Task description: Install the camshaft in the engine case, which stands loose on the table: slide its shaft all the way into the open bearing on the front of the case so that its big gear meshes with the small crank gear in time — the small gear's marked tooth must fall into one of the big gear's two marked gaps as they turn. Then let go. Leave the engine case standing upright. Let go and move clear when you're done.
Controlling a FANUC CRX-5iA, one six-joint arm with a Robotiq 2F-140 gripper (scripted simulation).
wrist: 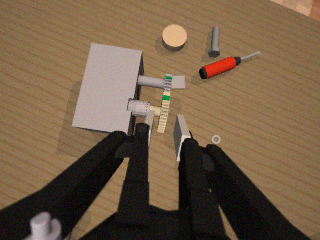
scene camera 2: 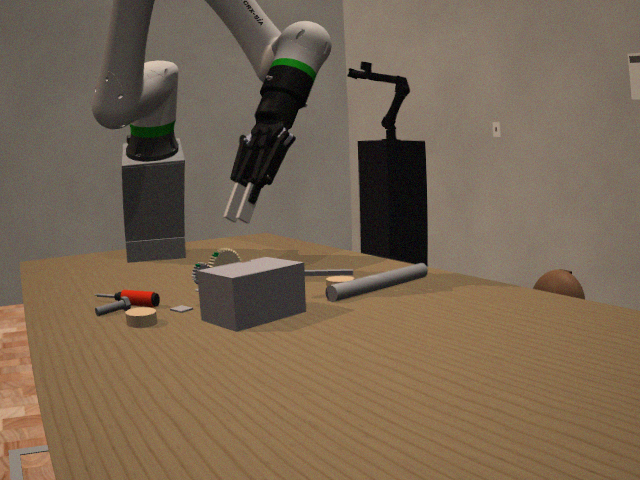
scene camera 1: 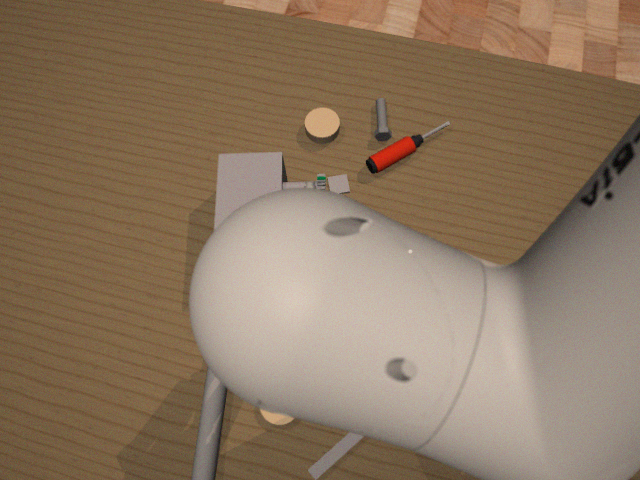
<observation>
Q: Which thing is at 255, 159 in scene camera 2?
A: The gripper.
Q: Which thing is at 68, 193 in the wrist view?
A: The gripper.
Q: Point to a grey engine case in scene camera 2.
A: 238, 296
</observation>
